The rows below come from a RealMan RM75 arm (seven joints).
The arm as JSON. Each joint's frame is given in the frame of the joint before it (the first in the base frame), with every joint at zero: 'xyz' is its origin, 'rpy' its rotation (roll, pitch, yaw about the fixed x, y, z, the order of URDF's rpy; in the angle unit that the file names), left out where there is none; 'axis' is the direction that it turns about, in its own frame. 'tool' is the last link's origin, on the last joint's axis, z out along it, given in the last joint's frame.
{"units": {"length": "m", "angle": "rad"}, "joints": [
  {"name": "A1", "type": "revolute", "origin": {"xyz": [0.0, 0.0, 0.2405]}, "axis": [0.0, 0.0, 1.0]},
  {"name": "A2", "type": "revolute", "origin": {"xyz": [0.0, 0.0, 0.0]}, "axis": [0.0, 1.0, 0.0]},
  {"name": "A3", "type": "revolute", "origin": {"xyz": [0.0, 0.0, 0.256]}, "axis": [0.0, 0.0, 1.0]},
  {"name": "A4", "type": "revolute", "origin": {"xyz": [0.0, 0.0, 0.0]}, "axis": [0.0, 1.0, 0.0]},
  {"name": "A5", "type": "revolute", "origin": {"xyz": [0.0, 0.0, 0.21]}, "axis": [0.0, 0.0, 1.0]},
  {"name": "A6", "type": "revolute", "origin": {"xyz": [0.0, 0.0, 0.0]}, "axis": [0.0, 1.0, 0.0]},
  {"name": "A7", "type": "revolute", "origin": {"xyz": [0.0, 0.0, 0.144]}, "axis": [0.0, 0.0, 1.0]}
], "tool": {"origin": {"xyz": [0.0, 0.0, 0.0]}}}
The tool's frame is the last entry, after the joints.
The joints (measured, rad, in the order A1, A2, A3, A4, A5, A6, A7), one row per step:
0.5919, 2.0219, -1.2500, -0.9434, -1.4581, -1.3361, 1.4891
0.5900, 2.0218, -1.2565, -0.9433, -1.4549, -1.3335, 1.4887
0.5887, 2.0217, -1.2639, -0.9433, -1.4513, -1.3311, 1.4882
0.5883, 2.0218, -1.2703, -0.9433, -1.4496, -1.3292, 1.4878
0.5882, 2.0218, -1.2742, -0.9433, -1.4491, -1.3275, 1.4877
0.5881, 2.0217, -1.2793, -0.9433, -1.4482, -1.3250, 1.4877
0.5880, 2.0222, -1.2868, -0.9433, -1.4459, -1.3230, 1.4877
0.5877, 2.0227, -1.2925, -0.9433, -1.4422, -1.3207, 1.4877
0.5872, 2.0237, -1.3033, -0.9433, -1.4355, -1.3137, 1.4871
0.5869, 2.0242, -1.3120, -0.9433, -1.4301, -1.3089, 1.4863
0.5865, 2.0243, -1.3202, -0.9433, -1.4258, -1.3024, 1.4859
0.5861, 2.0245, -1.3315, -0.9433, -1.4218, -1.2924, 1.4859
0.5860, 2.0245, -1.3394, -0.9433, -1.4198, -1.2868, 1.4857
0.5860, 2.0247, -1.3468, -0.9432, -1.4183, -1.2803, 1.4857
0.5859, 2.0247, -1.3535, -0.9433, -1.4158, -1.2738, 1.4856
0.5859, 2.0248, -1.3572, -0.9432, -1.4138, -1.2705, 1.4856
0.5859, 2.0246, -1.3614, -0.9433, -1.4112, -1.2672, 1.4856
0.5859, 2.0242, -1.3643, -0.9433, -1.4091, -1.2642, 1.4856
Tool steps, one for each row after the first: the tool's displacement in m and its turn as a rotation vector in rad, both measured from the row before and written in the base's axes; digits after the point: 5 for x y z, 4 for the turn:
0.00017, -0.00058, -0.00105, -0.0023, -0.0005, -0.0005
-0.00016, -0.00063, -0.00120, -0.0030, -0.0006, 0.0007
-0.00030, -0.00052, -0.00123, -0.0030, -0.0017, 0.0015
-0.00014, -0.00023, -0.00076, -0.0015, -0.0017, 0.0006
-0.00019, -0.00024, -0.00094, -0.0017, -0.0020, 0.0006
-0.00059, -0.00066, -0.00154, -0.0041, -0.0012, 0.0018
-0.00057, -0.00042, -0.00102, -0.0024, 0.0010, 0.0006
-0.00099, -0.00044, -0.00193, -0.0022, 0.0012, 0.0000
-0.00080, -0.00043, -0.00148, -0.0021, 0.0007, 0.0009
-0.00048, -0.00012, -0.00131, -0.0005, -0.0005, -0.0008
-0.00047, -0.00006, -0.00197, -0.0004, -0.0026, -0.0018
-0.00032, -0.00021, -0.00143, -0.0012, -0.0026, 0.0000
-0.00026, -0.00006, -0.00142, -0.0005, -0.0028, -0.0009
-0.00031, 0.00006, -0.00110, 0.0004, -0.0016, -0.0011
-0.00025, -0.00001, -0.00061, -0.0001, -0.0002, -0.0006
-0.00032, -0.00002, -0.00056, -0.0002, 0.0000, -0.0003
-0.00016, 0.00012, -0.00027, 0.0006, 0.0000, -0.0007

